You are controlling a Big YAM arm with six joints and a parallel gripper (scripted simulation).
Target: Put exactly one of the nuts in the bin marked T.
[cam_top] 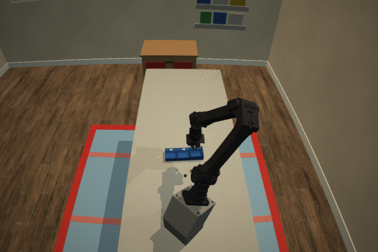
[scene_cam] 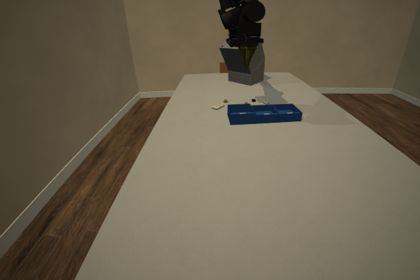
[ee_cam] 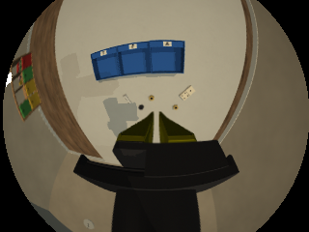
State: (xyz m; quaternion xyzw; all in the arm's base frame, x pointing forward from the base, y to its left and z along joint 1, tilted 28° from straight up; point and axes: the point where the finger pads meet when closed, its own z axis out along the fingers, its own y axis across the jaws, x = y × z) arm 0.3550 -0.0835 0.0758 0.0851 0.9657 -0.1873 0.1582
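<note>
The blue bin unit is 16 cm below my hand, 9 cm ahead of it and 4 cm to the left of it. Also, from my hand: small grey screw (17 cm below, 11 cm to the left, 2 cm behind); then black nut (17 cm below, 7 cm to the left, 7 cm behind); then white domino (17 cm below, 9 cm to the right, 5 cm behind).
</note>
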